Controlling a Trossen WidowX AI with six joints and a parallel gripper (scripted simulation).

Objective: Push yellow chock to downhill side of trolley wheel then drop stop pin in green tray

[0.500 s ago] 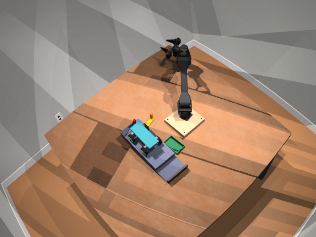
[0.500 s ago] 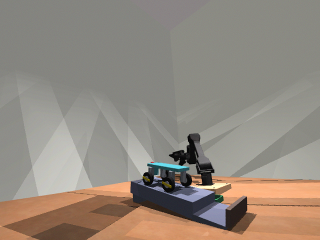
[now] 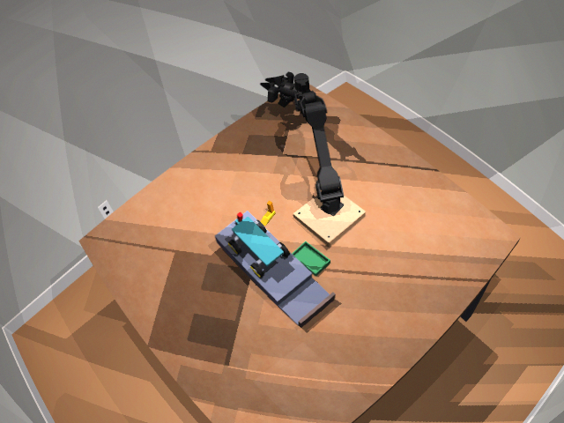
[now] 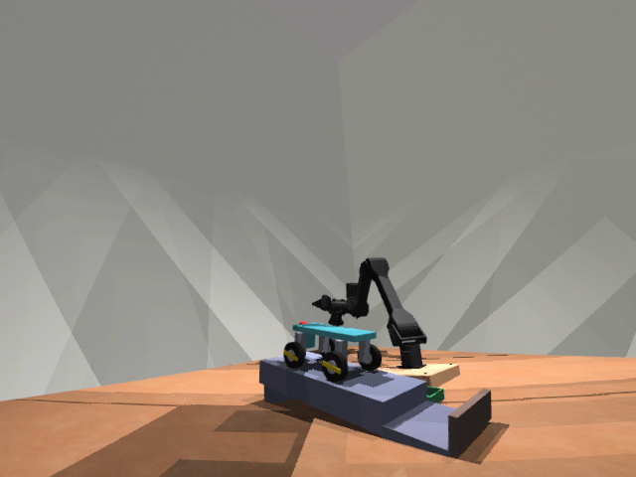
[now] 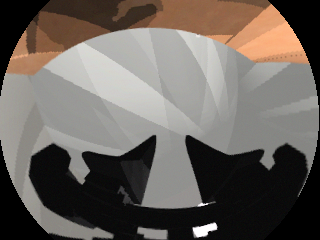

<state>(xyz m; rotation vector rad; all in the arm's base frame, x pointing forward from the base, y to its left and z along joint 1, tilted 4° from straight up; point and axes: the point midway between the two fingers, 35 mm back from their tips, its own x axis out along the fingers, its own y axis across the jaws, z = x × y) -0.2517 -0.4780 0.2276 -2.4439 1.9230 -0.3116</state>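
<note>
Now: gripper tip 41 cm short of the yellow chock, 35 cm to the right of it and 19 cm above it. From my gripper tip the other things lie so: dark stop wall 61 cm ahead, 74 cm to the left, 18 cm below; trolley 57 cm ahead, 47 cm to the left, 10 cm below; green tray 46 cm ahead, 59 cm to the left, 22 cm below.
</note>
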